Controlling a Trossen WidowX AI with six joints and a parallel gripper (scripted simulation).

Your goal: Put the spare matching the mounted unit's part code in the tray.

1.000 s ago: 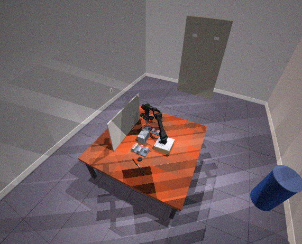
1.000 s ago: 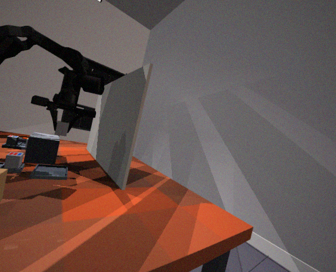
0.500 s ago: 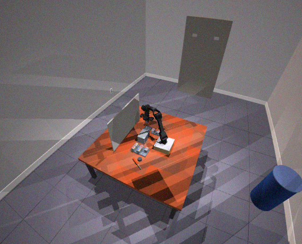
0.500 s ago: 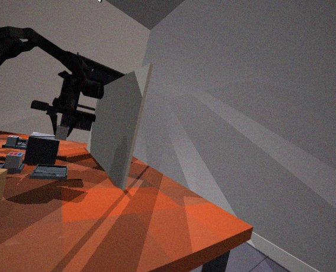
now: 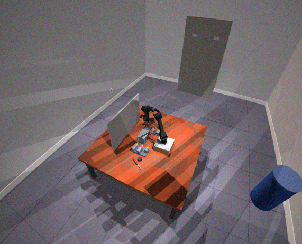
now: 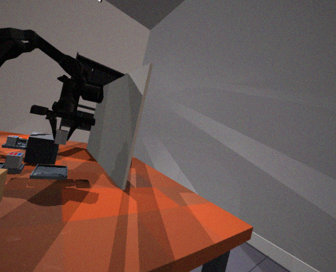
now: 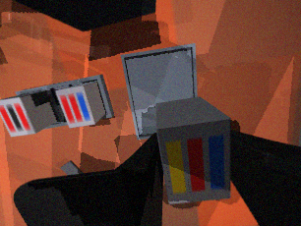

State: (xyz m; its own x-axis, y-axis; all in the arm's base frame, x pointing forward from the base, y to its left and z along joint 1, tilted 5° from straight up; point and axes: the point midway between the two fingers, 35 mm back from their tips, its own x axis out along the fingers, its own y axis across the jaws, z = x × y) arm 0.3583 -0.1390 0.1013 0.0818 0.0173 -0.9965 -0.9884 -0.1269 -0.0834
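Right now my gripper tip is 120 mm above the grey tray and 10 mm past it. Also, from my gripper tip: tan box 230 mm to the right, 80 mm below, 70 mm behind; tall panel 230 mm to the left, 160 mm ahead, 110 mm above; grey mounted unit 190 mm to the left, 80 mm behind, 70 mm below.
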